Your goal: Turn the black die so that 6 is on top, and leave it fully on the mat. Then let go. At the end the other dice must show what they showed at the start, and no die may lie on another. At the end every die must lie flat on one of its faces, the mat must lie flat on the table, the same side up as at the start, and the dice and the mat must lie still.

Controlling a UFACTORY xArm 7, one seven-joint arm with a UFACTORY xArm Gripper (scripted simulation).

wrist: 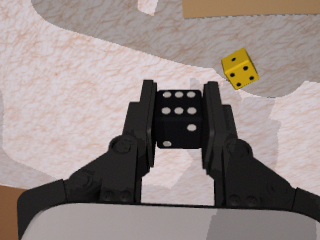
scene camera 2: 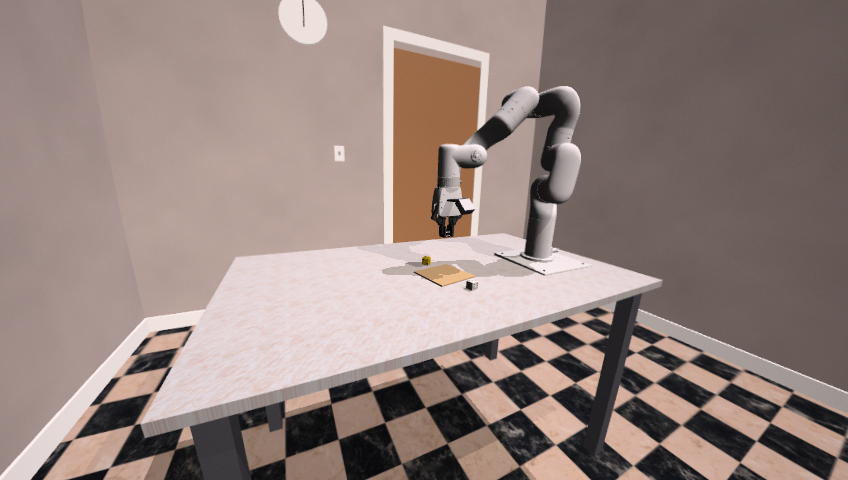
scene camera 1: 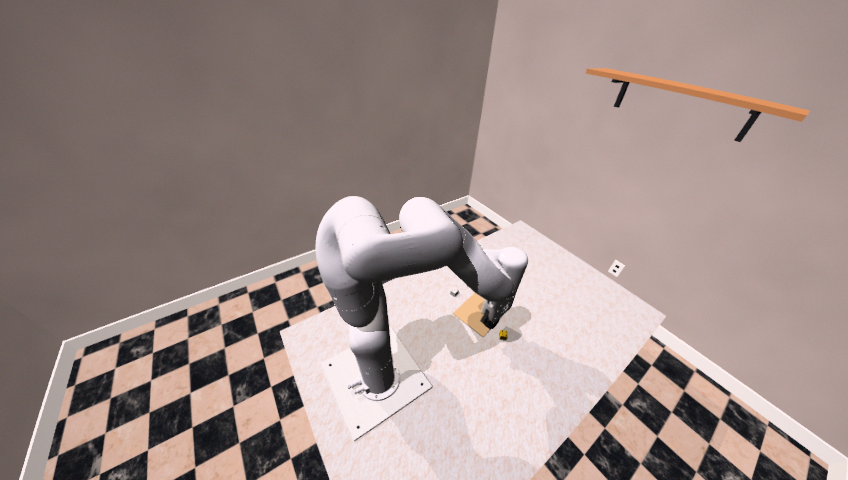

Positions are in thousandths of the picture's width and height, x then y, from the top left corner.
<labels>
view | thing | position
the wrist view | my gripper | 561,419
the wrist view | yellow die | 748,290
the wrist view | black die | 561,494
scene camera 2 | my gripper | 527,493
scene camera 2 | tan mat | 523,574
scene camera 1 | tan mat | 555,651
</labels>
